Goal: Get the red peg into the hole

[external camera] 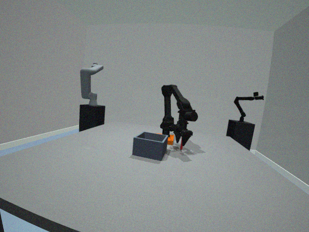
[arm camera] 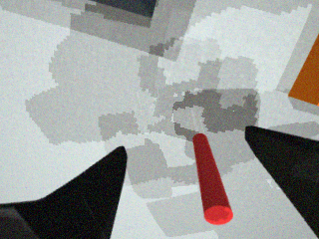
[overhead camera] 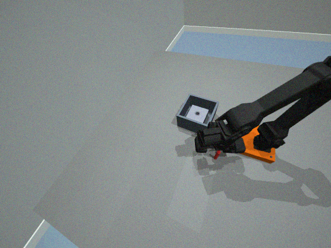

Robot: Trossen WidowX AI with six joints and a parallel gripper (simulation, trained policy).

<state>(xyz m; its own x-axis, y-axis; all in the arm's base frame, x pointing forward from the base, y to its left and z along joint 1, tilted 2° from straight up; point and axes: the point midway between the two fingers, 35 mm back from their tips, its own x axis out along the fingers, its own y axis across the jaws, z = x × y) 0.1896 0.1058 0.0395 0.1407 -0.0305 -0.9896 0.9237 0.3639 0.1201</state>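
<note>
Right now my gripper tip is 20 mm past the red peg and 10 mm to the right of it. From my gripper tip the other things lie so: dark box: 170 mm to the right, 120 mm ahead, 10 mm below.
</note>
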